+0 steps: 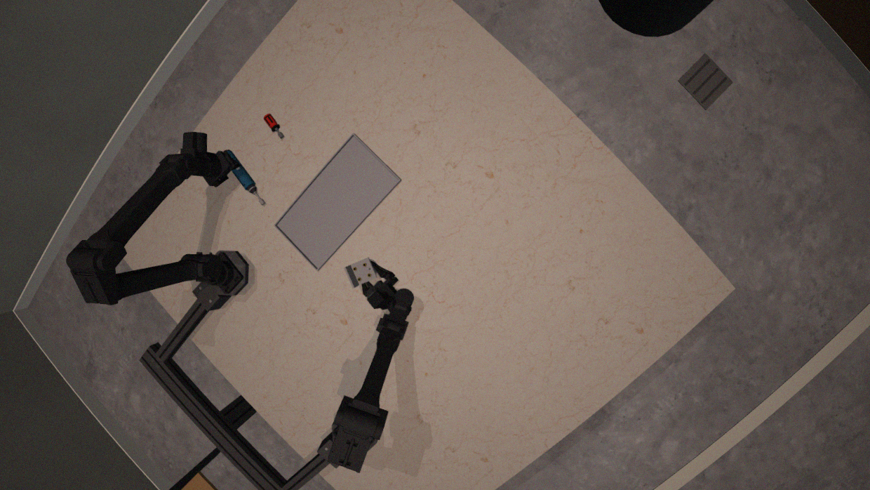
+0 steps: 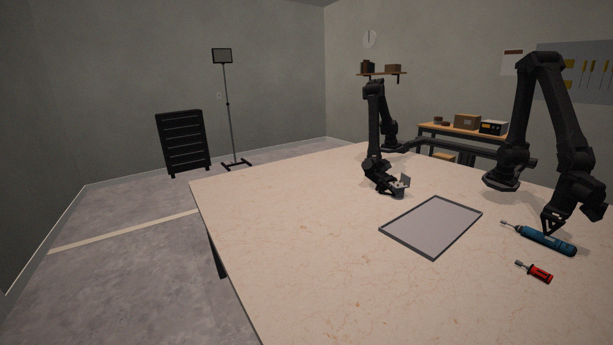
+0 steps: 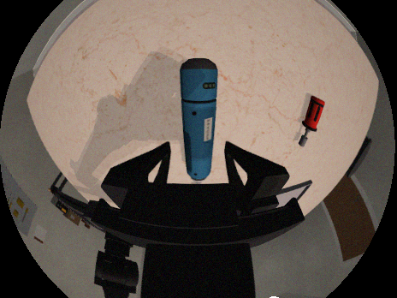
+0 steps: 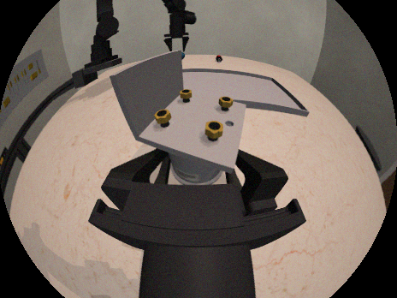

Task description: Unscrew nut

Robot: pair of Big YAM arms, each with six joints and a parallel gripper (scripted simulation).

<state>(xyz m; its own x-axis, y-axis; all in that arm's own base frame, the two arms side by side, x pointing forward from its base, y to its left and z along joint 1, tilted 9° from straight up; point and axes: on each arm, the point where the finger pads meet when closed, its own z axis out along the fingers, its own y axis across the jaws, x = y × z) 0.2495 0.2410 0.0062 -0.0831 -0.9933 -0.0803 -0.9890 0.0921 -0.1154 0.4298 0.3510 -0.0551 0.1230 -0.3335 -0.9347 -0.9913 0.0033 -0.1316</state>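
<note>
My right hand is 1 cm below the joint module. Also, from my right hand: flat grey tray (5 cm ahead, 24 cm to the left, 2 cm below); red-handled screwdriver (5 cm ahead, 58 cm to the left, 1 cm below); grey bracket (5 cm above).
</note>
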